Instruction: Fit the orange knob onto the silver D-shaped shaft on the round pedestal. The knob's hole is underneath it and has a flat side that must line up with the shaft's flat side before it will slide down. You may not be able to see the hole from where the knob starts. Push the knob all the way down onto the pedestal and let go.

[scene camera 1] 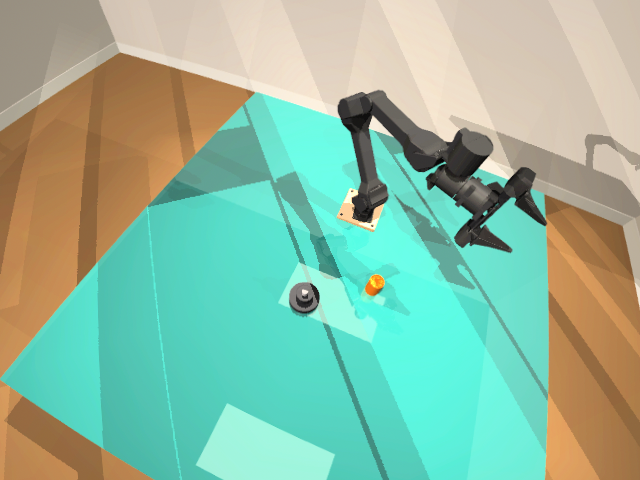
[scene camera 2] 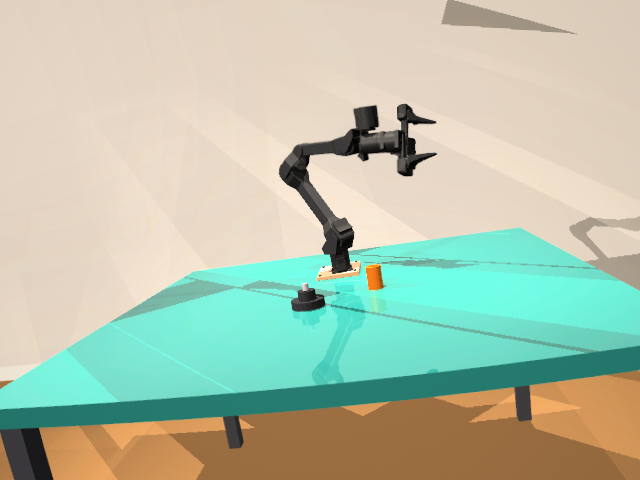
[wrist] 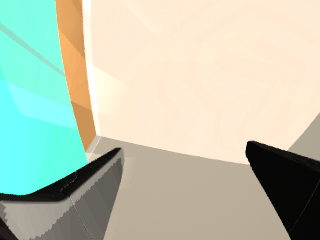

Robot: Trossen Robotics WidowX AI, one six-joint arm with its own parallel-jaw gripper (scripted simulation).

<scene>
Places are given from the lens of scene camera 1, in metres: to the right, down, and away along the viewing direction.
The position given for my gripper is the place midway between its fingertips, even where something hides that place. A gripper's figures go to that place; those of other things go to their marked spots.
my gripper (scene camera 1: 528, 238): 0.39, 0.00, 0.53
round black pedestal (scene camera 1: 304, 297): -0.04, 0.15, 0.77
</scene>
